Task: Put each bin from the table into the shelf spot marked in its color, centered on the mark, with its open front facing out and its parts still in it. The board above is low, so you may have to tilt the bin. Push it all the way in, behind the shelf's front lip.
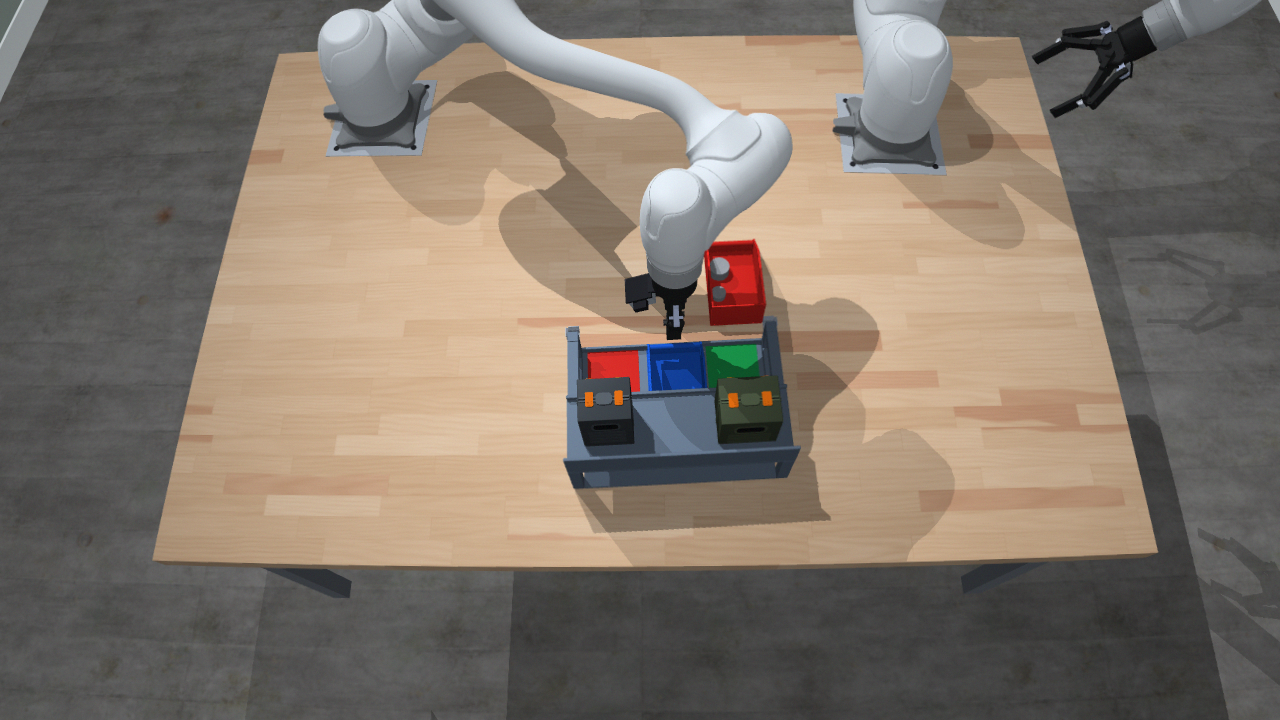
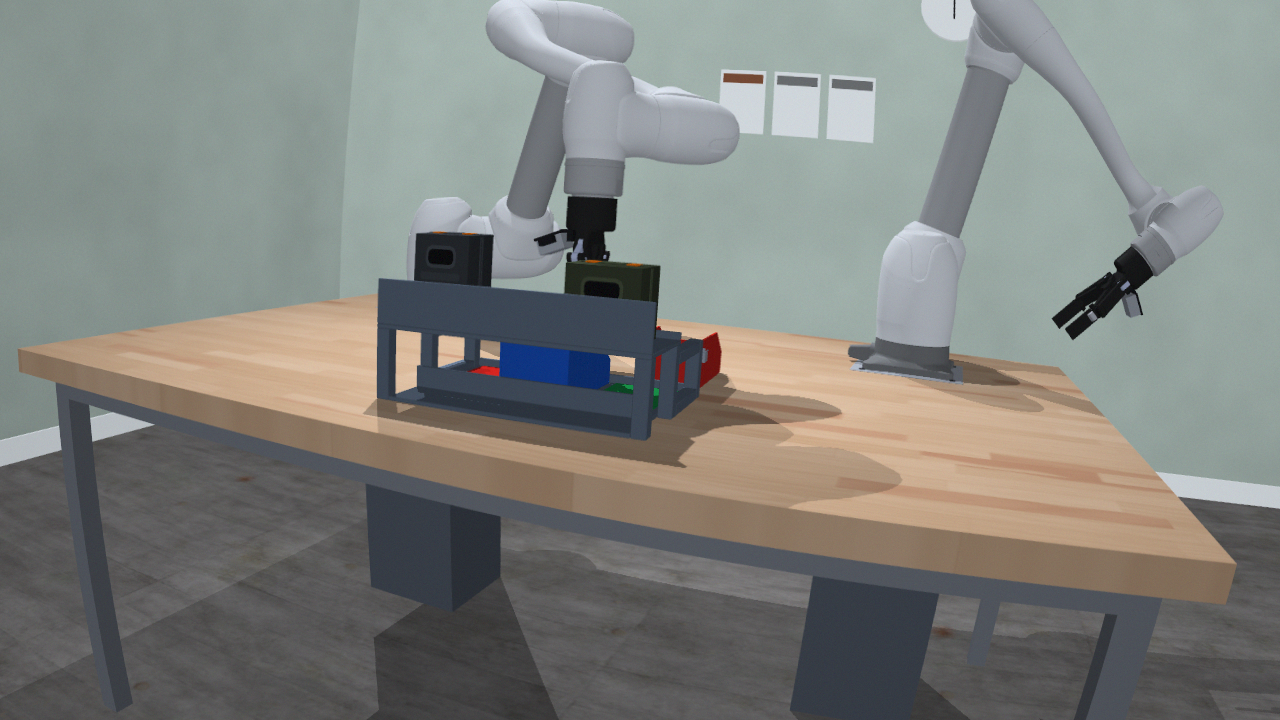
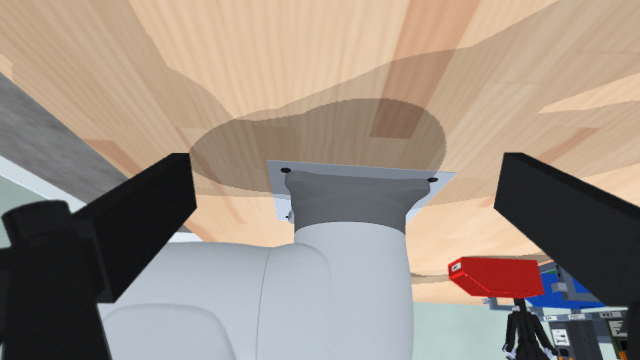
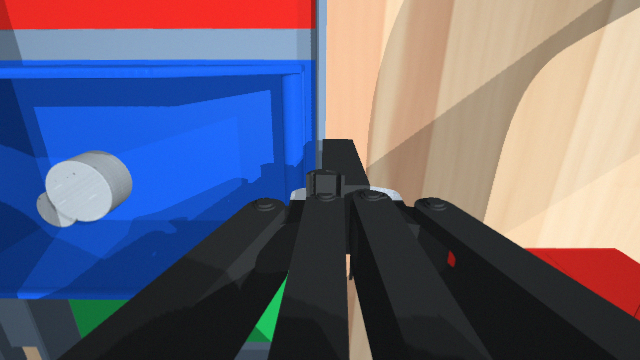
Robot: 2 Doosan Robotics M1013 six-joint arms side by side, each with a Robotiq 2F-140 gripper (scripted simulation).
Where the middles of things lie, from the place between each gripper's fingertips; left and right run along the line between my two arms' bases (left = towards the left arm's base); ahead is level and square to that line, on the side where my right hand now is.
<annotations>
I see the red bin [image 1: 744,285] 13 cm behind my right hand [image 1: 673,336], 11 cm to the left of it and 3 cm below it. The rest, counted from my right hand: blue bin [image 2: 581,369]: 10 cm ahead, 1 cm to the left, 2 cm below.
Now: the red bin 470 mm ahead of my left hand [image 1: 1043,86], 660 mm to the right of it and 80 mm below it. Also, from my left hand: blue bin: 700 mm ahead, 760 mm to the right, 80 mm below.
</annotations>
